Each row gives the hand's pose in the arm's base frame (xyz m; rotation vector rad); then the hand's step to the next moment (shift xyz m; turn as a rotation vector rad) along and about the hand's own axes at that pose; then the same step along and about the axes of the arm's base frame.
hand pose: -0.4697 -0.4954 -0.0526 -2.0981 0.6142 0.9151
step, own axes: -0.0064 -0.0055 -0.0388 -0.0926 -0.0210 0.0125
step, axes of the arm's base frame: 0.0154 -0.0265 0.0252 -0.0494 0.0340 0.0747
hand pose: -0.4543 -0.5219 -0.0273 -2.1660 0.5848 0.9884
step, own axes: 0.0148 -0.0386 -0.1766 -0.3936 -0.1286 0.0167
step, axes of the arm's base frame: 0.1180 -0.1052 0.0889 -0.1676 0.1444 0.3504
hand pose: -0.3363 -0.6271 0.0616 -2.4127 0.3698 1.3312
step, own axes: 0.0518 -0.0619 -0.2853 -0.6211 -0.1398 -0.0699
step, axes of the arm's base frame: 0.2674 -0.0697 0.1076 -0.2164 0.1296 0.5887
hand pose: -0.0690 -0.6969 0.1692 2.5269 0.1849 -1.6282
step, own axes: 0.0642 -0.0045 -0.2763 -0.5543 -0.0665 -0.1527
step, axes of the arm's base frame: 0.2730 0.0548 0.0544 -0.1022 0.0741 0.5648
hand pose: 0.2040 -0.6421 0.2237 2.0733 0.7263 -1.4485
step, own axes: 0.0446 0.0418 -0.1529 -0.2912 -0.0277 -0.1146
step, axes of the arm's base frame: 0.1448 0.0780 0.0086 -0.0255 0.0566 0.3080
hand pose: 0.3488 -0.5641 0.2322 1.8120 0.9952 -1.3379
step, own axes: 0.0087 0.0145 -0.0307 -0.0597 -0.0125 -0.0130
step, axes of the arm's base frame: 0.0283 0.0207 0.0004 -0.0160 0.0060 0.0600
